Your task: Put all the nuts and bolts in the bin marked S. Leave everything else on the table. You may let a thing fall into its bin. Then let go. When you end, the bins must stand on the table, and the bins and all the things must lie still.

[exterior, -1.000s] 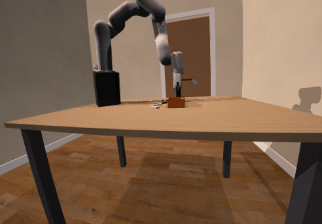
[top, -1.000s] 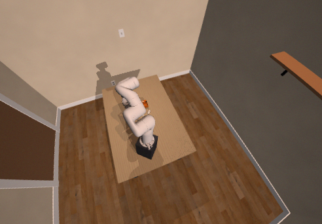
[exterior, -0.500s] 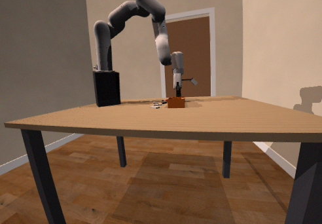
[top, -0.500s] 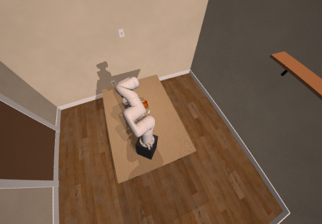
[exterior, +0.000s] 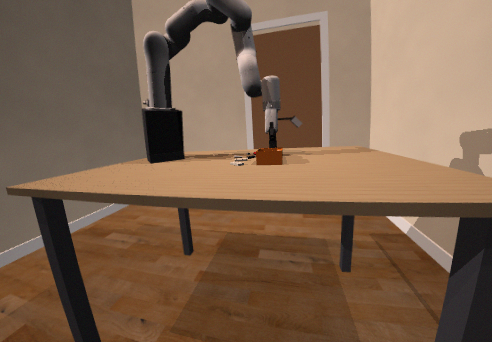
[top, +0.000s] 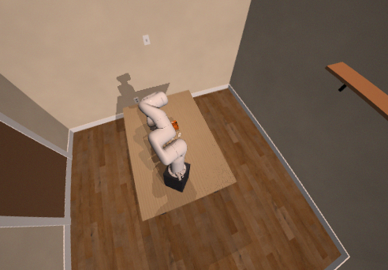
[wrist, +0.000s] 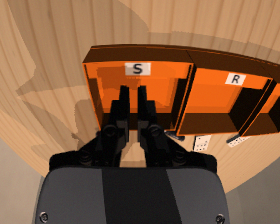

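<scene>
The grey nut lies 120 mm behind my hand, 70 mm to the left of it and 40 mm below it. Round my hand: red cylinder 80 mm behind, 40 mm to the left, 40 mm below; then dark cylinder 90 mm behind, 50 mm to the right, 40 mm below; then orange bin 90 mm to the right, 30 mm below, 10 mm behind.
</scene>
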